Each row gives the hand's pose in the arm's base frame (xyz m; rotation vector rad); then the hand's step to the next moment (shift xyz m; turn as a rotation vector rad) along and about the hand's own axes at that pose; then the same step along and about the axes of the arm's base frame.
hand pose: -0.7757 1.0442 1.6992 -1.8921 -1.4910 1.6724
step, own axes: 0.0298 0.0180 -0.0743 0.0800 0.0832 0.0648
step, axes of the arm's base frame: 0.0669 0.0471 -0.0064 -0.0222 -0.0060 -0.1304
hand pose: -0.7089 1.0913 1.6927 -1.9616 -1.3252 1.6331
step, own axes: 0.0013 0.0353 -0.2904 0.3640 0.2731 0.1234
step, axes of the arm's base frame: 0.2726 0.0790 0.0709 0.0006 0.0881 -0.4632
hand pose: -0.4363 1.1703 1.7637 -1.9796 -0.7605 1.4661
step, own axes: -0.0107 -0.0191 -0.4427 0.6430 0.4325 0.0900
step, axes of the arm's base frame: 0.4217 -0.0392 0.1307 0.1187 0.1769 -0.7505
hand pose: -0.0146 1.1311 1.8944 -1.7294 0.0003 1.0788
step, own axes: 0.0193 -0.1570 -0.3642 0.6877 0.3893 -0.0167
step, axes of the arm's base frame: 0.3229 -0.1960 0.1225 0.2351 0.1367 -0.7422
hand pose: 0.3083 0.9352 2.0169 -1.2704 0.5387 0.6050
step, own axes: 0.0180 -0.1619 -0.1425 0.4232 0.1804 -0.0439
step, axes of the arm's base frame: 0.1180 -0.1667 0.0717 0.1838 0.0405 -0.4221
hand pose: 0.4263 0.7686 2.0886 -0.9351 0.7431 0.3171
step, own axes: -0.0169 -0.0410 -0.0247 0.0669 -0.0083 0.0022
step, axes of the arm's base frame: -0.0004 -0.0426 0.0276 0.0532 -0.0072 -0.0408
